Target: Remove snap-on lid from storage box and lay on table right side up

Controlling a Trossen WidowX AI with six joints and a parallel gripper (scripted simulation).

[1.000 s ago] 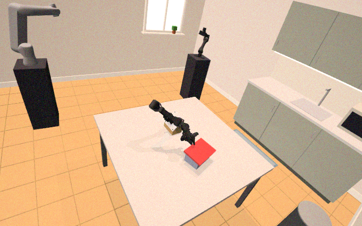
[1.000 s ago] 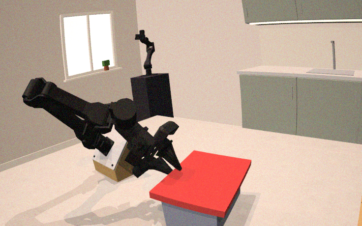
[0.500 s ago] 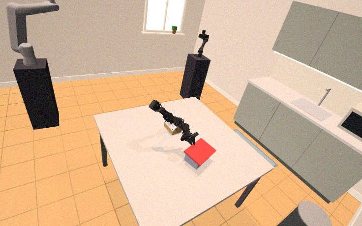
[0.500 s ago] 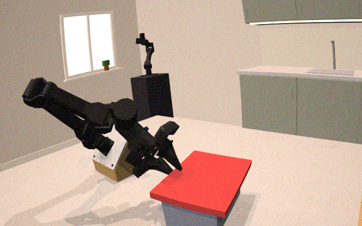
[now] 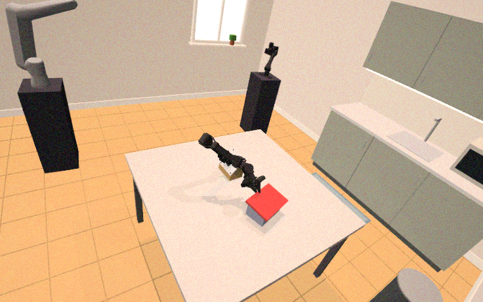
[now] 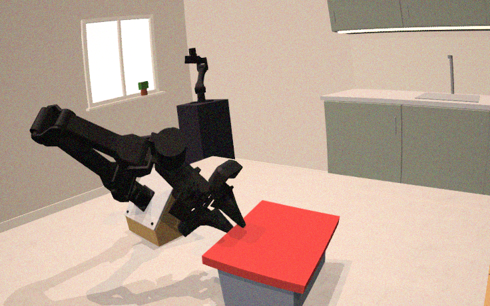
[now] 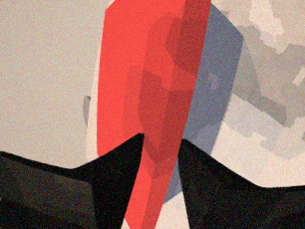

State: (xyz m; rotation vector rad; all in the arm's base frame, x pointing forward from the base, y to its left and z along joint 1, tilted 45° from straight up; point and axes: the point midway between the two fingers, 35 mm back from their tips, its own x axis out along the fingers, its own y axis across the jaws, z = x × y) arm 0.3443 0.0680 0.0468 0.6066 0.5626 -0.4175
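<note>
Right now my gripper tip is 7 cm short of the red lid, 3 cm to the right of it and 1 cm above it. Also, from my gripper tip: storage box: 7 cm ahead, 3 cm to the left, 7 cm below.
</note>
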